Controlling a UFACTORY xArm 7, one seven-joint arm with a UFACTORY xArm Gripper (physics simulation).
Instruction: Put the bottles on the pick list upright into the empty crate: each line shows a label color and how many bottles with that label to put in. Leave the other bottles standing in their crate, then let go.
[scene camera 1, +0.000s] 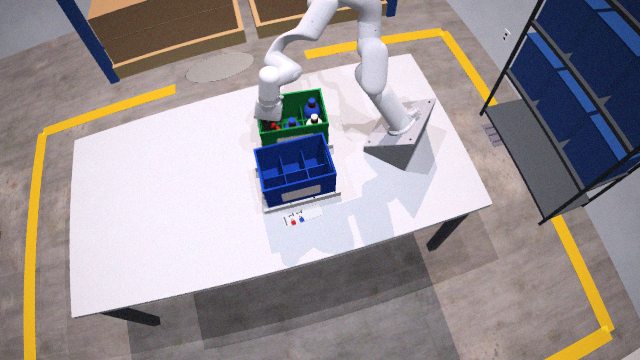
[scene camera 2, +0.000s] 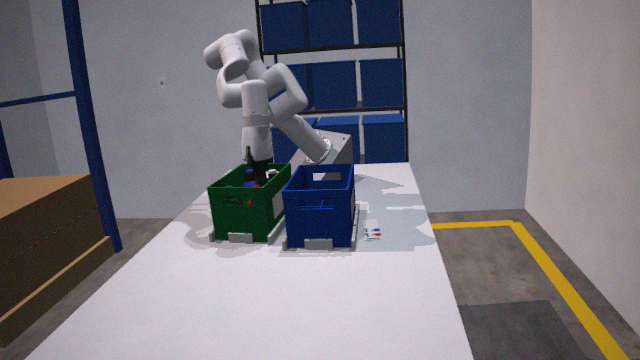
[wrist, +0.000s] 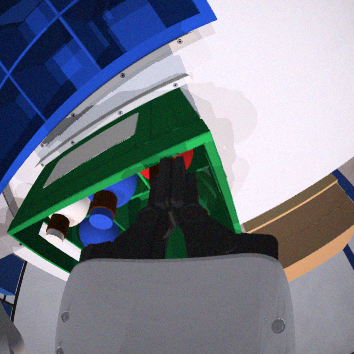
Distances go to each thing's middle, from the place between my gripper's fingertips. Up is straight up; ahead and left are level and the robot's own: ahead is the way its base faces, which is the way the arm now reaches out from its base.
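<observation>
There is the white-capped bottle (wrist: 56, 229), and counting from my hand I find it 19 cm behind and 9 cm below.
</observation>
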